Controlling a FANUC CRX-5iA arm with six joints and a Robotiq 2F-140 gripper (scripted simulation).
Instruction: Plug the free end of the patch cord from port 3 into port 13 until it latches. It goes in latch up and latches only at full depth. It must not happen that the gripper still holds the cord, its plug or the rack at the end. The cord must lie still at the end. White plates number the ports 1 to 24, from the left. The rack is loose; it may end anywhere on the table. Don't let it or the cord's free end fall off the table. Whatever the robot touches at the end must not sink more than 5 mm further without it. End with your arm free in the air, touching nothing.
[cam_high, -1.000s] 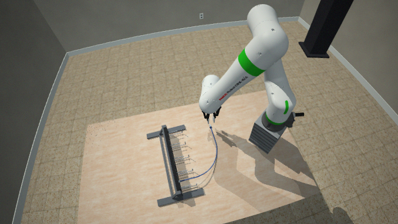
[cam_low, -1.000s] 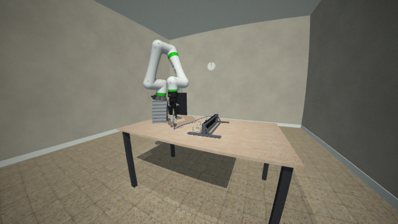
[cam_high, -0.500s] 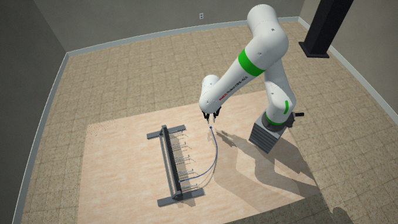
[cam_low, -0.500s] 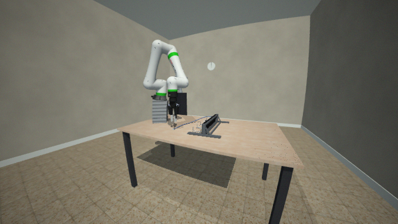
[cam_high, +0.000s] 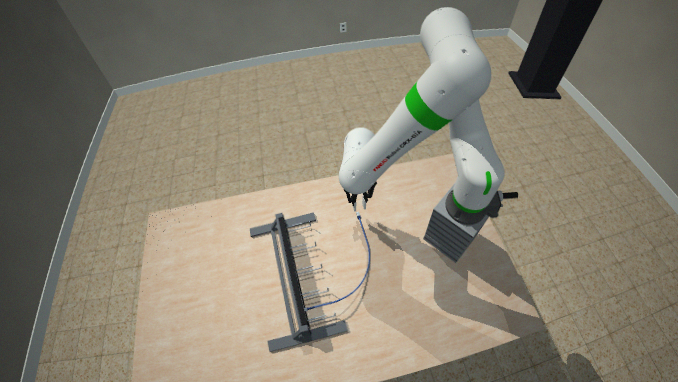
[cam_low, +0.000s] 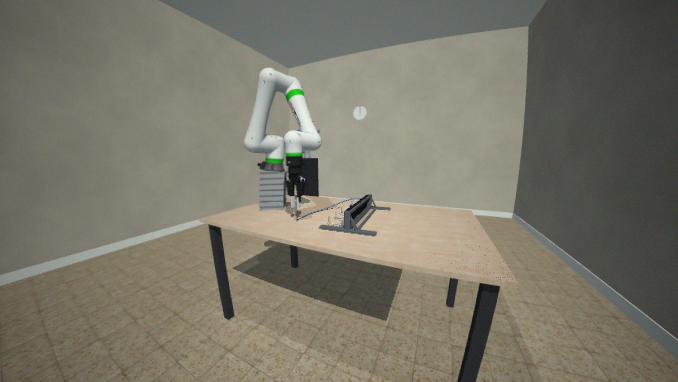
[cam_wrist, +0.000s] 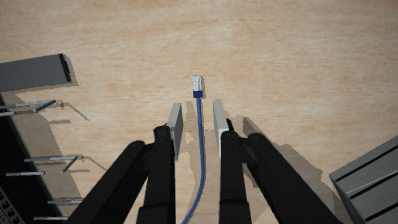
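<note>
My hand is 1 cm to the left of the free-end plug and 11 cm above it.
</note>
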